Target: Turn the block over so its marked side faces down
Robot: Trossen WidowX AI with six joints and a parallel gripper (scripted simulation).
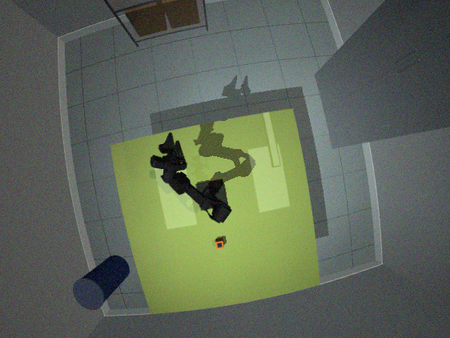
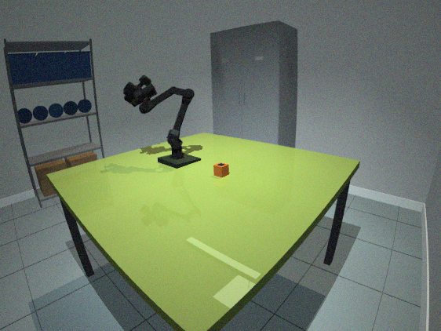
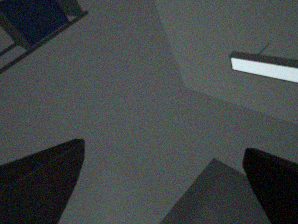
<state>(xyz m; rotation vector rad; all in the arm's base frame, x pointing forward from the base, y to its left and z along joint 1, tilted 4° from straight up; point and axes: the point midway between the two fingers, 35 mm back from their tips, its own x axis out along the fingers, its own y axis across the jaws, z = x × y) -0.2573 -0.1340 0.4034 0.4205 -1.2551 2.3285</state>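
My gripper tip is now 62 cm short of the orange block, 14 cm to the right of it and 41 cm above it.
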